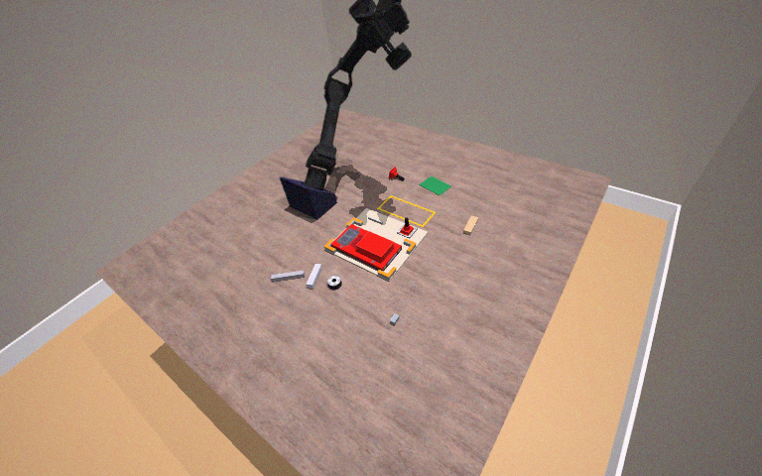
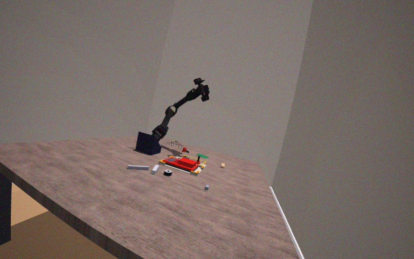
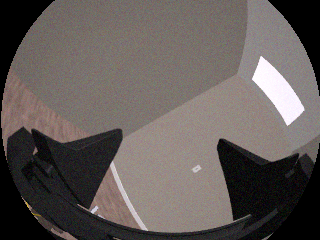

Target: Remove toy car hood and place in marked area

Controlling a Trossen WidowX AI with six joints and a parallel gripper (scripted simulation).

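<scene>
Right now the hood is 40 mm ahead of my gripper tip, 200 mm to the right of it and 530 mm below it. Also, from my gripper tip: green patch: 40 mm ahead, 190 mm to the left, 570 mm below; then tan block: 250 mm ahead, 40 mm to the left, 560 mm below; then black ring: 360 mm to the right, 560 mm below.
</scene>
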